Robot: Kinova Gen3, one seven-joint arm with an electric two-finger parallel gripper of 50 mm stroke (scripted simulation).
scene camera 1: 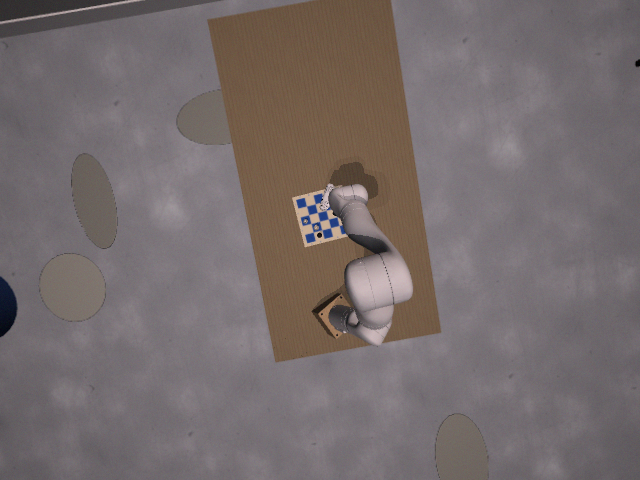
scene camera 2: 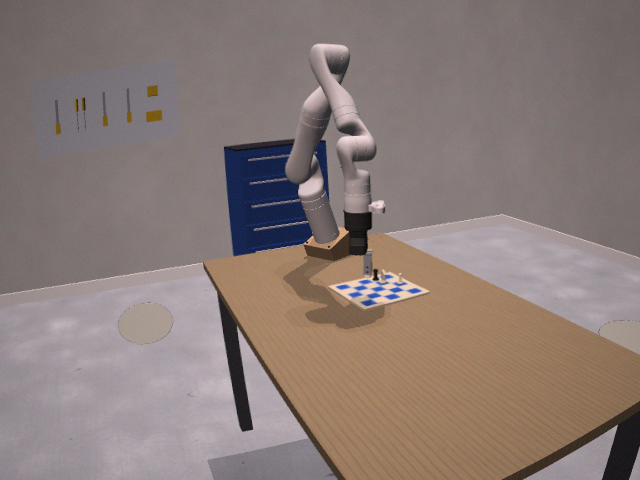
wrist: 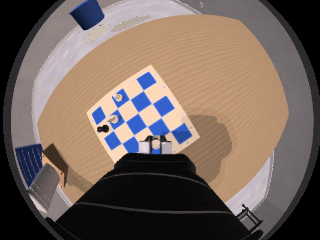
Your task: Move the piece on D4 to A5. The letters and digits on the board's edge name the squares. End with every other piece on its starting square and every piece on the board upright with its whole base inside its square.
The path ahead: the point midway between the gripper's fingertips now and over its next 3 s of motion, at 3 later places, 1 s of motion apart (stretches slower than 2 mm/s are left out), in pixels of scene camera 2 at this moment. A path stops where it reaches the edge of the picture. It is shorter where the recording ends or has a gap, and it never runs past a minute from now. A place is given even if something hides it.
My gripper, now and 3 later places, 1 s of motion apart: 367, 273; 390, 256; 414, 257; 413, 286
